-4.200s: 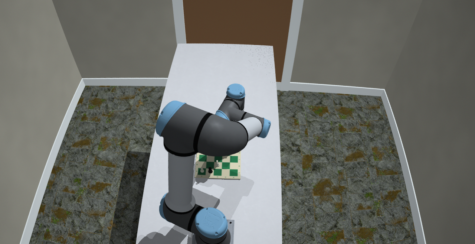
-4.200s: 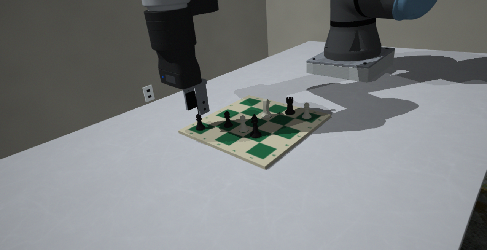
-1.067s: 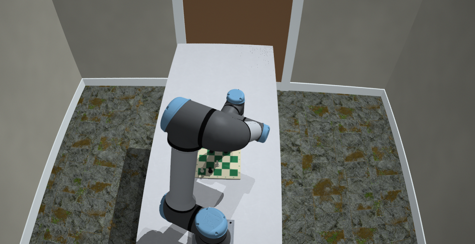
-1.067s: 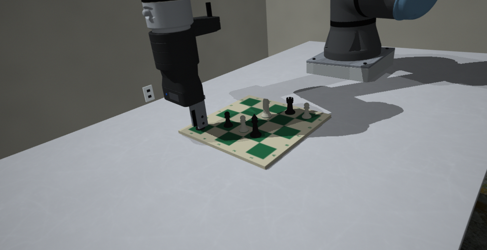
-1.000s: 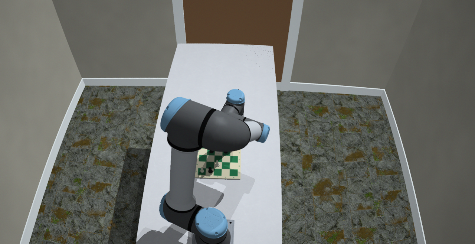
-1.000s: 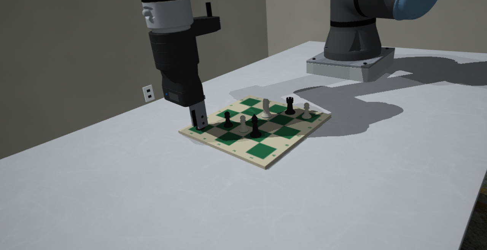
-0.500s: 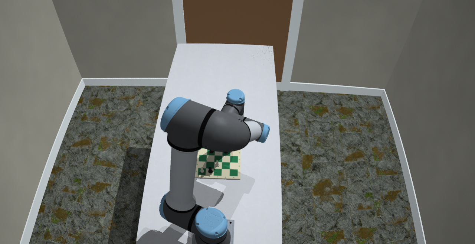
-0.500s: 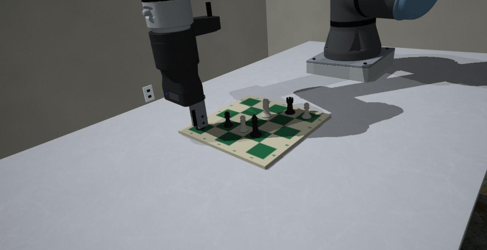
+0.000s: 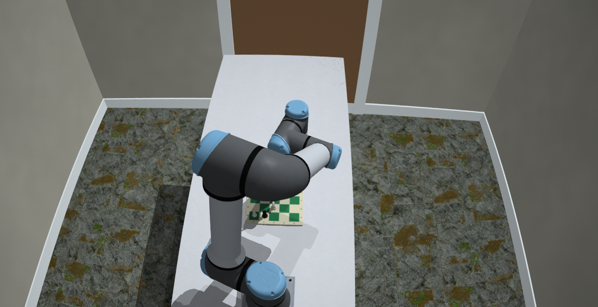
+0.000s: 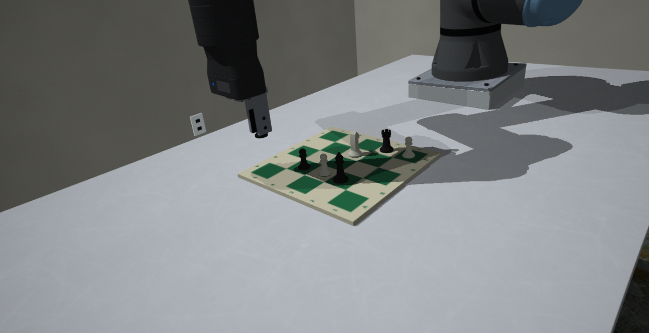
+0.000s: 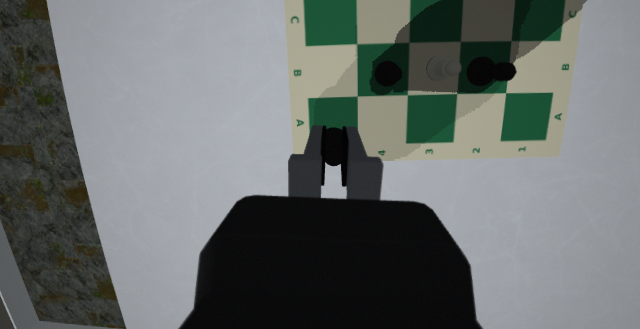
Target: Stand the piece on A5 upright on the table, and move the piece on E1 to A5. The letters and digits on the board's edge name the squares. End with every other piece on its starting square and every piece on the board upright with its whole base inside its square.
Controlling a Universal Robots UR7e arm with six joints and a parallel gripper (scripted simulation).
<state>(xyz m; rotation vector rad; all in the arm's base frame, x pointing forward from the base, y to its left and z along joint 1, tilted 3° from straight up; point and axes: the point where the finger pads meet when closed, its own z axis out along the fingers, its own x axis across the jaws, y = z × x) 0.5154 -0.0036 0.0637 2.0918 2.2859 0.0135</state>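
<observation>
My hand is 130 mm past the white knight, 60 mm to the right of it and 70 mm above it. The rest, counted from my hand: chessboard: 90 mm behind, 60 mm to the left, 80 mm below.
</observation>
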